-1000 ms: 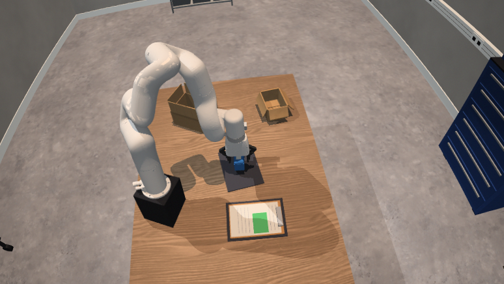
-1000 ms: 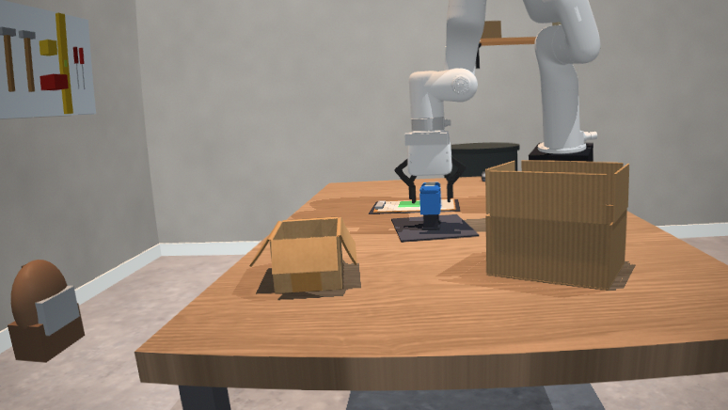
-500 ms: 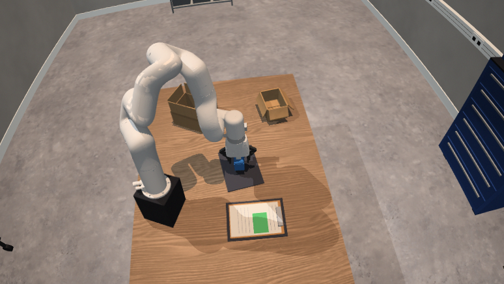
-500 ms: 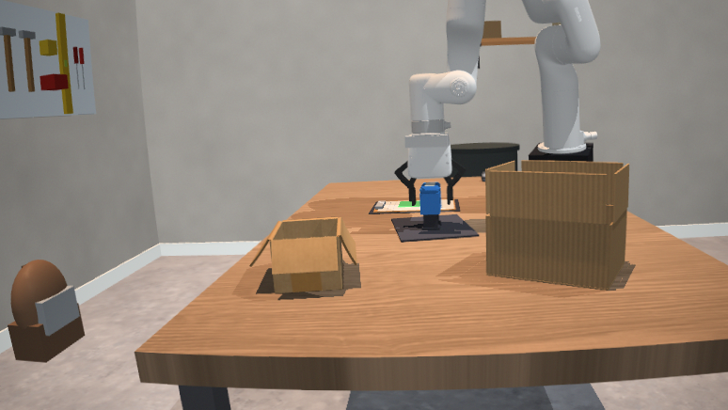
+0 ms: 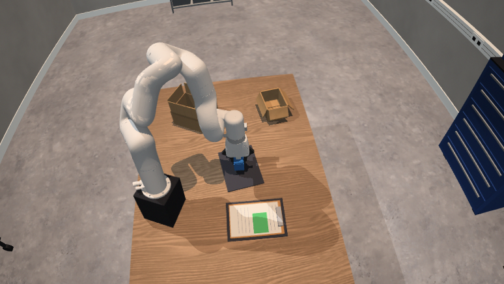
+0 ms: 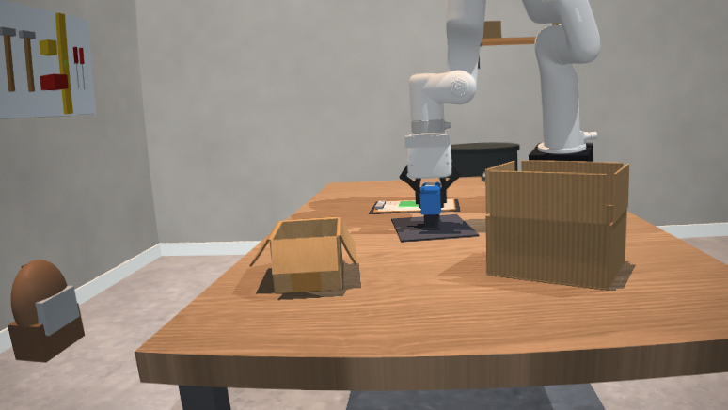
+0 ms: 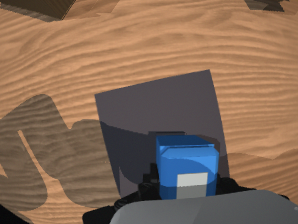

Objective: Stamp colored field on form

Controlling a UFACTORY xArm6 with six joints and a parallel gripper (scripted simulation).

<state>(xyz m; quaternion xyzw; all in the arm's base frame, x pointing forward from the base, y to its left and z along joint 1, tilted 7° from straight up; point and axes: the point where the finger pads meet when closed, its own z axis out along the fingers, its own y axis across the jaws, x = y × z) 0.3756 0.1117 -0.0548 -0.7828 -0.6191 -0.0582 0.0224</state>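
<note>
Right now the blue stamp is 2 cm below my hand. Also, from my hand: clipboard (1 cm ahead, 28 cm to the right, 6 cm below); then dark mat (7 cm below).
</note>
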